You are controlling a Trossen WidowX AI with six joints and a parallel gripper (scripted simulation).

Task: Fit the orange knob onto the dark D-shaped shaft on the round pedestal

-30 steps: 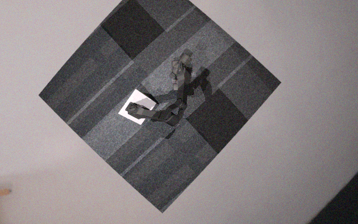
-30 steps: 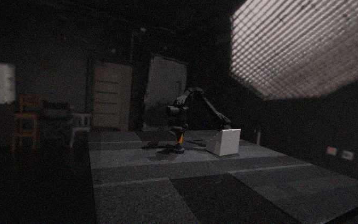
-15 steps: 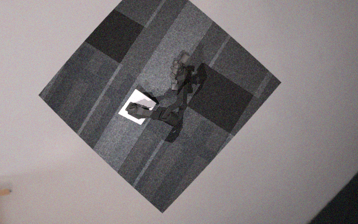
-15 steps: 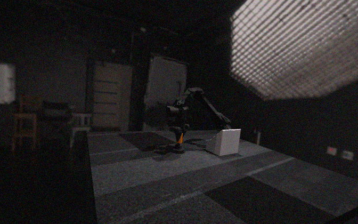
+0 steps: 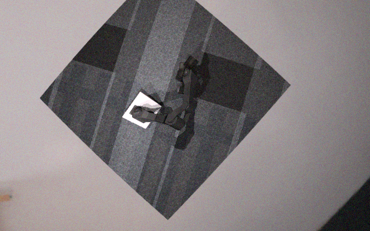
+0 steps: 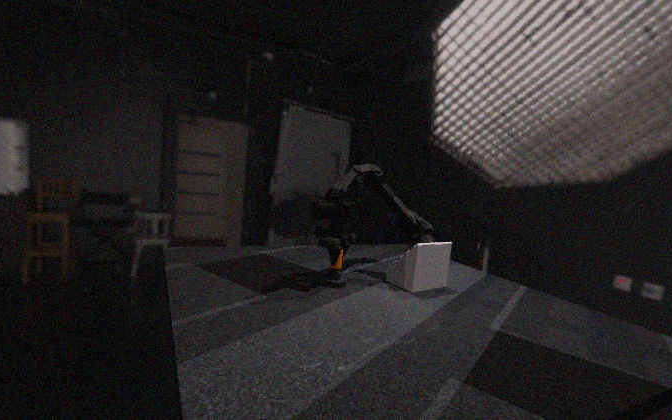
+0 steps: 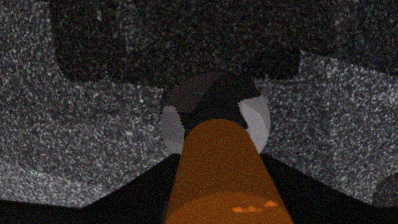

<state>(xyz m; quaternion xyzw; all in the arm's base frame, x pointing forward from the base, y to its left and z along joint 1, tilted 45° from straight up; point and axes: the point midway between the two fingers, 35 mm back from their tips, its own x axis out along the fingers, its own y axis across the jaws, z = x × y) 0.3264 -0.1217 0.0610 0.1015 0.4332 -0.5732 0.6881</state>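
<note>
Right now the orange knob is 20 mm above my gripper tip. Also, from my gripper tip: dark pedestal base: 40 mm below.
</note>
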